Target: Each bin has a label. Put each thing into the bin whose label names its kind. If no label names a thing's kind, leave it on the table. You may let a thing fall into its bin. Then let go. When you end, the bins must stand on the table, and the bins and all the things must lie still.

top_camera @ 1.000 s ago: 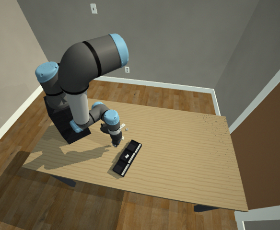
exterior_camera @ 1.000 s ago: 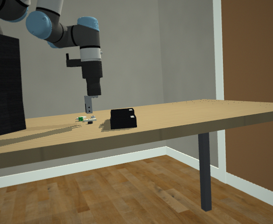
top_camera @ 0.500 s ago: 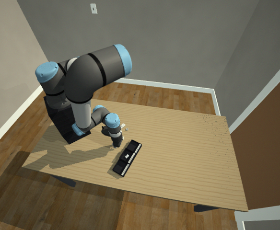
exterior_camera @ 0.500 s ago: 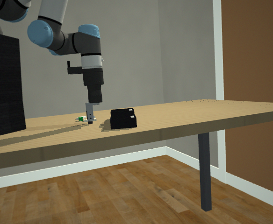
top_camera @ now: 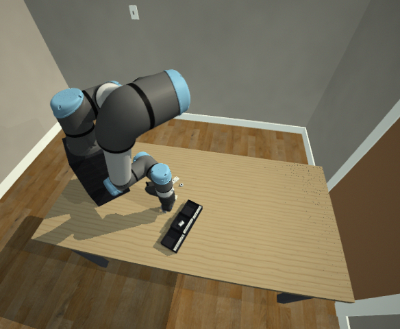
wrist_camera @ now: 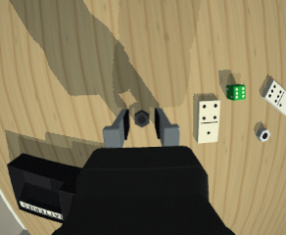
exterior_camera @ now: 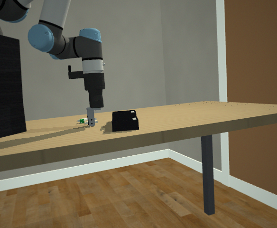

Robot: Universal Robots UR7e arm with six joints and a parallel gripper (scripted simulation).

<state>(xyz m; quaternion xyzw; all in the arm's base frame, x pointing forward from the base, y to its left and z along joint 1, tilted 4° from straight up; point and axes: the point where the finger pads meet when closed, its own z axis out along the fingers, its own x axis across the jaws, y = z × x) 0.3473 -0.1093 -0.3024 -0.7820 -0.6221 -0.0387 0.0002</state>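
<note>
My gripper is now 2 cm above the black piece. From my hand the other things lie so: metal nut (15 cm to the left, 6 cm ahead, 2 cm below); cream plate (7 cm to the left, 2 cm ahead, 1 cm below); green die (11 cm to the left, 1 cm below).
</note>
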